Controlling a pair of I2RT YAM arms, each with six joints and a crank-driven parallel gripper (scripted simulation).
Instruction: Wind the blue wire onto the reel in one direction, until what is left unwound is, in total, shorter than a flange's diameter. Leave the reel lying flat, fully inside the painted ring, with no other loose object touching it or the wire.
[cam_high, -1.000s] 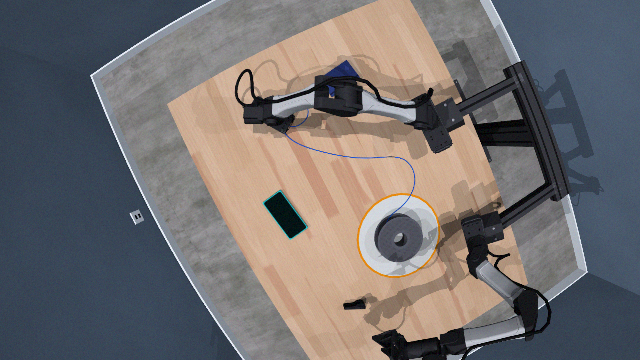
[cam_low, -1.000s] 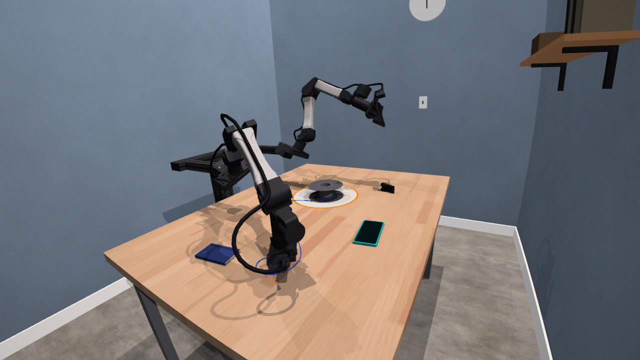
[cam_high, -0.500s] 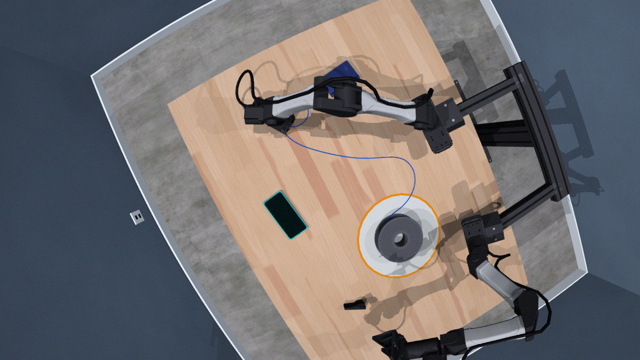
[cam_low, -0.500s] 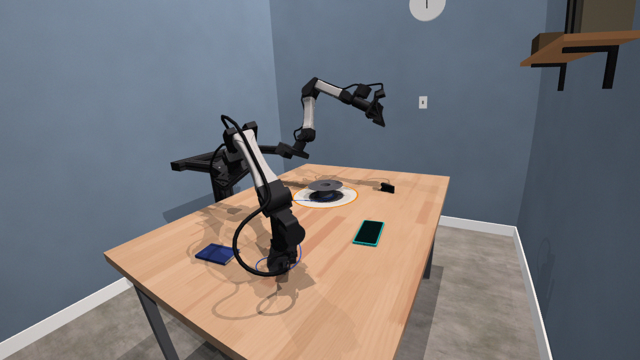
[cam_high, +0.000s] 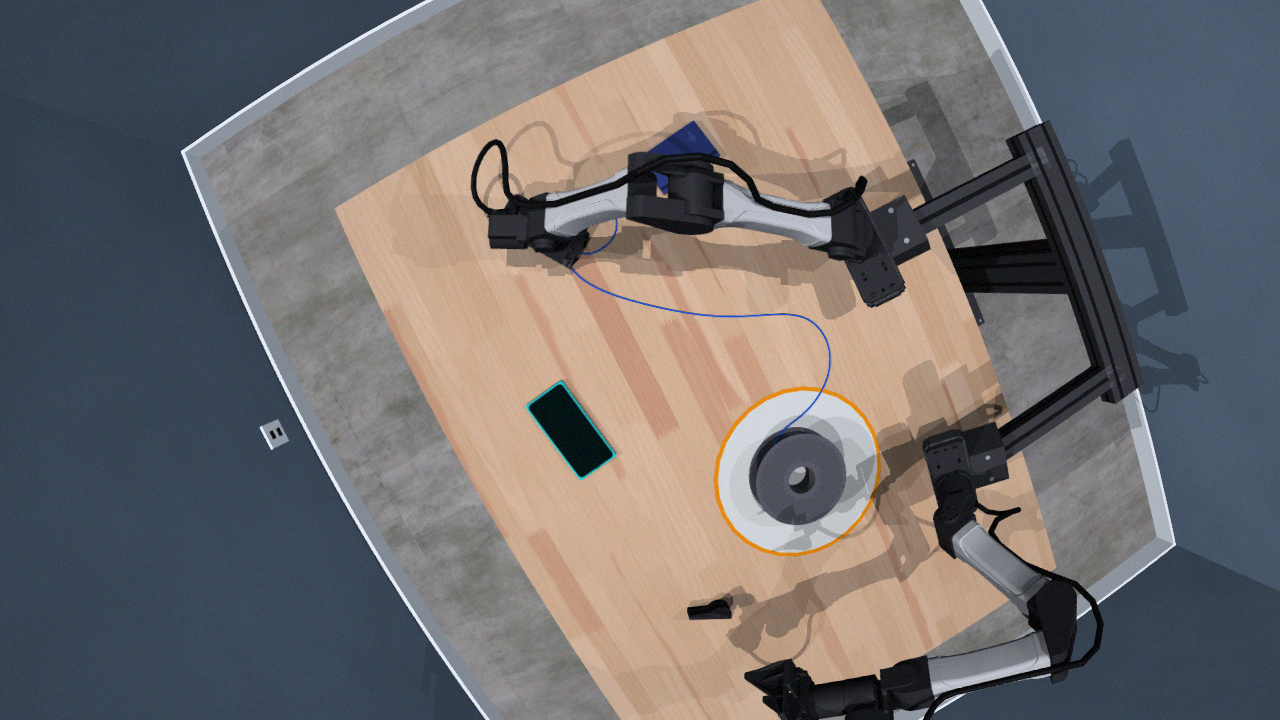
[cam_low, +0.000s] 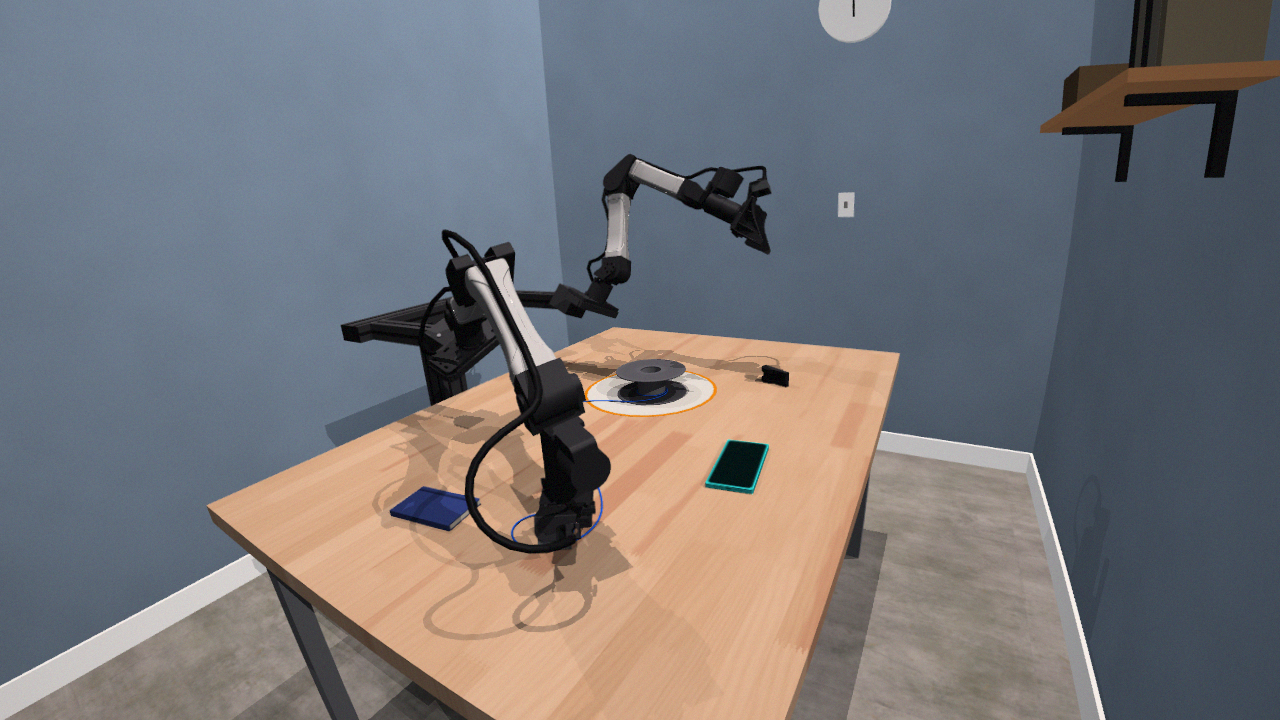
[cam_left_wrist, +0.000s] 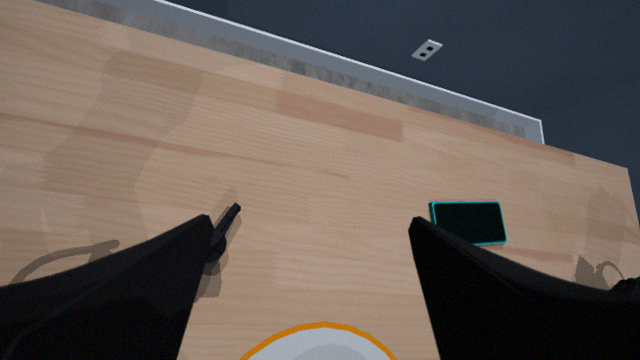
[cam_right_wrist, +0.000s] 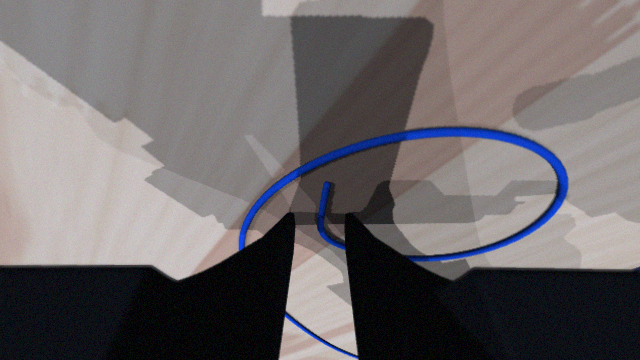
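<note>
Right now the dark grey reel is 25 cm behind my left hand, 19 cm to the right of it and 34 cm below it. Round my left hand: orange painted ring: 26 cm behind, 17 cm to the right, 37 cm below; then black clip-like object: 3 cm ahead, 35 cm below.
</note>
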